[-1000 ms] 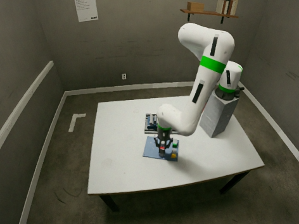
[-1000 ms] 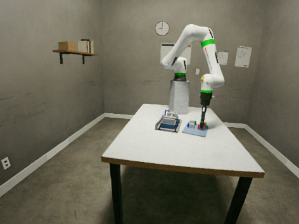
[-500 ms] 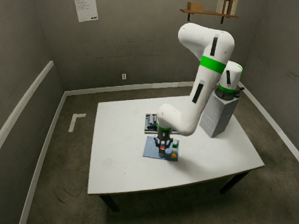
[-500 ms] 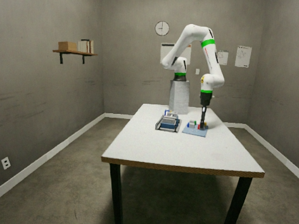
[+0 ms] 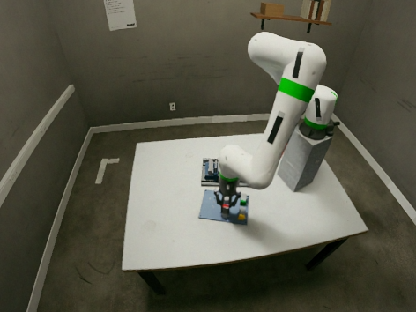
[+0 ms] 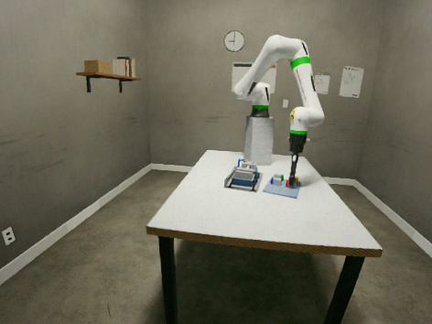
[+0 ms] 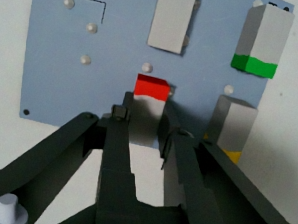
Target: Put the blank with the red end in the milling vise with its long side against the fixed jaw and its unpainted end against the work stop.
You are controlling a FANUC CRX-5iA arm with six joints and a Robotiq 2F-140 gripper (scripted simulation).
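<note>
Now: hand 1 cm past the plate, 4 cm to the left of it and 6 cm above it. Round my hand: yellow-ended blank (8 cm behind, 3 cm to the left, 3 cm below); then red-ended blank (3 cm below); then blue-ended blank (3 cm behind, 8 cm to the right, 3 cm below).
</note>
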